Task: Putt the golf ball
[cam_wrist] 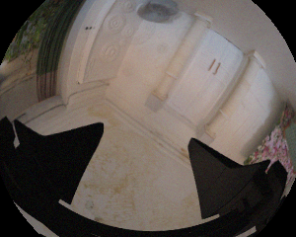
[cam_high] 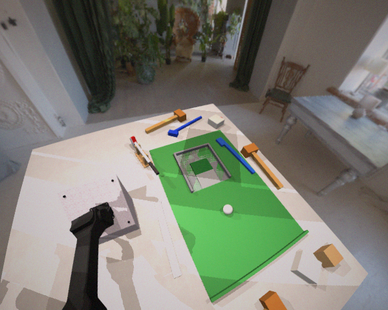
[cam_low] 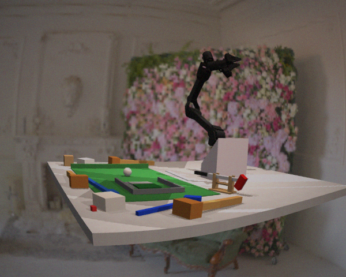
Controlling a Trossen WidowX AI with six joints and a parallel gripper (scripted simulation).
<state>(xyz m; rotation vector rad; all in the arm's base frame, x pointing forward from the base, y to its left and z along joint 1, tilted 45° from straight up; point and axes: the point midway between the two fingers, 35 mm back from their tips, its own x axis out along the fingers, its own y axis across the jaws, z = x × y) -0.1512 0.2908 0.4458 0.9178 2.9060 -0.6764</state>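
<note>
Right now the wooden stand is 62 cm below my gripper tip, 40 cm ahead of it and 38 cm to the left of it. The rest, counted from my gripper tip: green mat (68 cm ahead, 65 cm below, 5 cm to the left); then white golf ball (65 cm ahead, 63 cm below, 7 cm to the right).
</note>
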